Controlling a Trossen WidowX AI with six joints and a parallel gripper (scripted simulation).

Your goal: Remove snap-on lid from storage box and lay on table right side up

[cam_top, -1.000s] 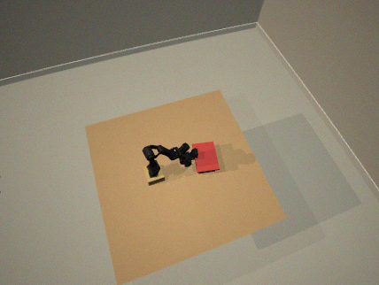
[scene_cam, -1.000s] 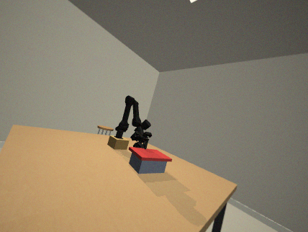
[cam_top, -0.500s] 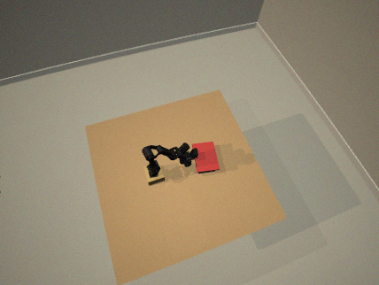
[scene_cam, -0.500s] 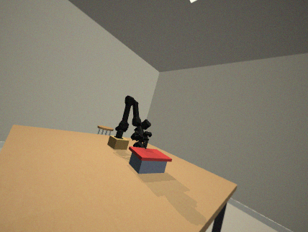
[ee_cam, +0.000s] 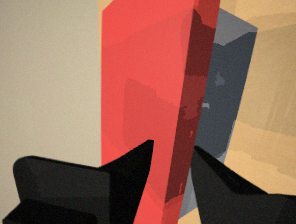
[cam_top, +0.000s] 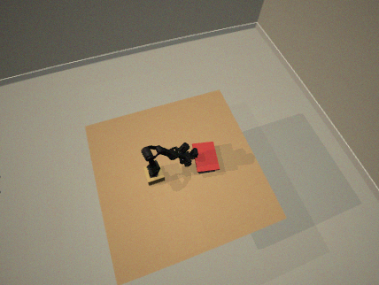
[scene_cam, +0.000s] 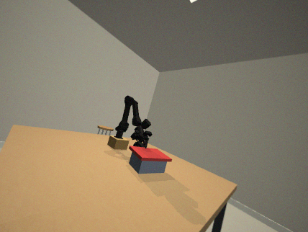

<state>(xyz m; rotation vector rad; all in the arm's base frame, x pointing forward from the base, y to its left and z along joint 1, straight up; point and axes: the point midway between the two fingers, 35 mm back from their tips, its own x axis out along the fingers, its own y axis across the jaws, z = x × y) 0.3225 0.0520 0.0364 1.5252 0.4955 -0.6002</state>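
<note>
My gripper tip is 8 cm short of the red lid. Also, from my gripper tip: blue storage box: 8 cm ahead, 5 cm below.
</note>
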